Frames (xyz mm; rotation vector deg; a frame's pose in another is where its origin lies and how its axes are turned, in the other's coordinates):
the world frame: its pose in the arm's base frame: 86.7 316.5 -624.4 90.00 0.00 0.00
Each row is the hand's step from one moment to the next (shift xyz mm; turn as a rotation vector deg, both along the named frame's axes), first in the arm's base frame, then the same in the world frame.
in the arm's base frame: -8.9 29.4 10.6 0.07 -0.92 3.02
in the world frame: -8.9 10.6 -29.4 0.07 3.02 0.92
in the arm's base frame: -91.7 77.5 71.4 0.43 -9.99 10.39
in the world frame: -91.7 71.4 -77.5 0.43 10.39 9.99
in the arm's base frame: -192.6 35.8 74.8 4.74 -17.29 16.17
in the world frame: -192.6 74.8 -35.8 4.74 16.17 17.29
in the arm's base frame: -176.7 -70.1 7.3 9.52 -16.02 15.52
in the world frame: -176.7 7.3 70.1 9.52 15.52 16.02
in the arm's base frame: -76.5 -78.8 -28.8 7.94 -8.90 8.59
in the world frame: -76.5 -28.8 78.8 7.94 8.59 8.90
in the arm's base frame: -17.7 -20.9 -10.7 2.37 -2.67 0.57
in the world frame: -17.7 -10.7 20.9 2.37 0.57 2.67
